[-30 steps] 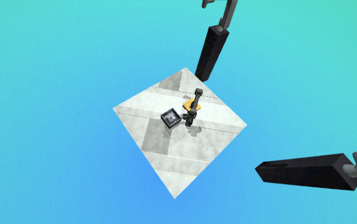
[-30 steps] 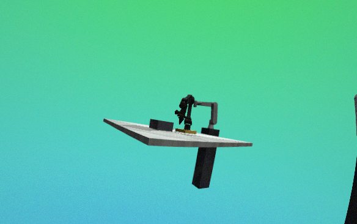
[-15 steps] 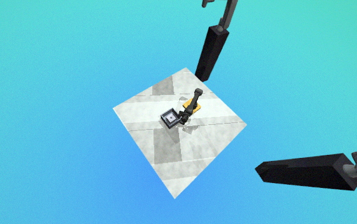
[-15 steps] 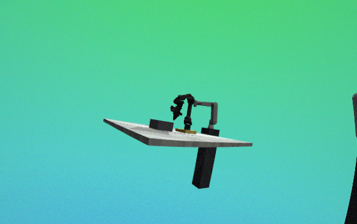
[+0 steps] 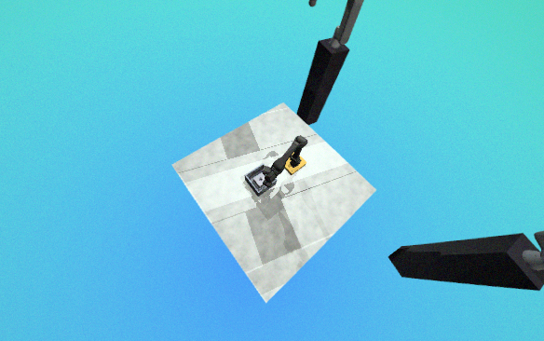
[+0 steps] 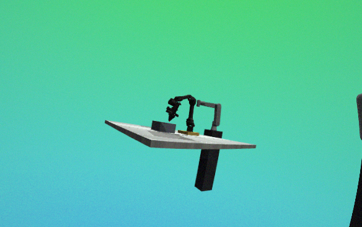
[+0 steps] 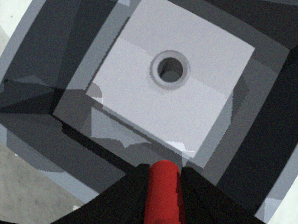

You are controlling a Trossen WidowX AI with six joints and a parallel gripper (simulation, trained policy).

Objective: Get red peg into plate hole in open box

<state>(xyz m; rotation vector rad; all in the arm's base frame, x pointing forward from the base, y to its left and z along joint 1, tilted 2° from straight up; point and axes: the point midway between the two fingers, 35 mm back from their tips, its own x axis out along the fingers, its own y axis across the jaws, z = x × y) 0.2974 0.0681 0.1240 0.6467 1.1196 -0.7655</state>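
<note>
My gripper tip is now 40 mm short of the box, 40 mm to the left of it and 100 mm above it. From my gripper tip the other things lie so: red peg: 10 mm behind, 10 mm to the left, 30 mm above.
</note>
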